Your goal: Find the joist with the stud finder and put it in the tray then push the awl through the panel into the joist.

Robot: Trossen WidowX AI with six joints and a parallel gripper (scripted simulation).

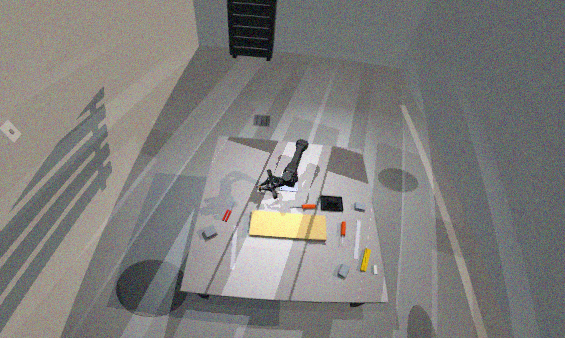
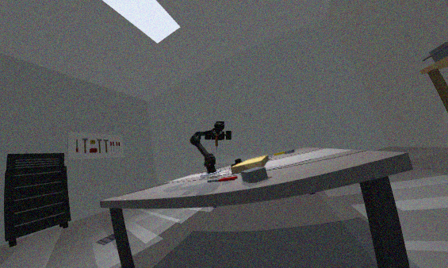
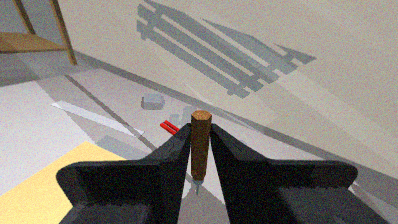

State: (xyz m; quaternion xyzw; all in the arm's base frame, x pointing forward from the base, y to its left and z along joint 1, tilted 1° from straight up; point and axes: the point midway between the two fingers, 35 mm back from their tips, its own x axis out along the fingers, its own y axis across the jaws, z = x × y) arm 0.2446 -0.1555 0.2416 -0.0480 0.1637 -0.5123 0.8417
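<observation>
The awl is 2 cm behind my gripper tip and 5 cm below it. The rest, counted from my gripper tip: black tray 16 cm behind, 52 cm to the left, 24 cm below; yellow bar 21 cm ahead, 81 cm to the left, 24 cm below; black stud finder 17 cm behind, 53 cm to the left, 20 cm below.
</observation>
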